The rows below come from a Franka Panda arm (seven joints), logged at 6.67 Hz.
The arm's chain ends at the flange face. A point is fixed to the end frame.
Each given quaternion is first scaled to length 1.
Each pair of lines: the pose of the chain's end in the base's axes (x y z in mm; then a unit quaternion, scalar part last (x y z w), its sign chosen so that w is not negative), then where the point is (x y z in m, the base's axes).
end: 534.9 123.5 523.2 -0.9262 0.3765 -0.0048 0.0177
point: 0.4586 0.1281 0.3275
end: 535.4 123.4 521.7 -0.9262 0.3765 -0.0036 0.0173
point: 0.4586 0.1281 0.3262
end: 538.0 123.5 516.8 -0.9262 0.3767 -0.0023 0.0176
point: 0.4608 0.1285 0.3215
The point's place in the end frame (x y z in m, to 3 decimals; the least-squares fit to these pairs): -0.057 0.057 0.194
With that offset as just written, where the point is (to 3 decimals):
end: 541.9 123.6 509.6 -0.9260 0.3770 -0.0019 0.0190
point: 0.465 0.129 0.314
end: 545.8 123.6 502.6 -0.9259 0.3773 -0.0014 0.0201
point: 0.469 0.130 0.307
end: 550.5 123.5 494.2 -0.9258 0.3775 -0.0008 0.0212
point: 0.473 0.130 0.299
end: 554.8 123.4 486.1 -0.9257 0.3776 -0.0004 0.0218
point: 0.478 0.130 0.291
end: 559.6 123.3 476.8 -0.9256 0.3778 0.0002 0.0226
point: 0.482 0.131 0.282
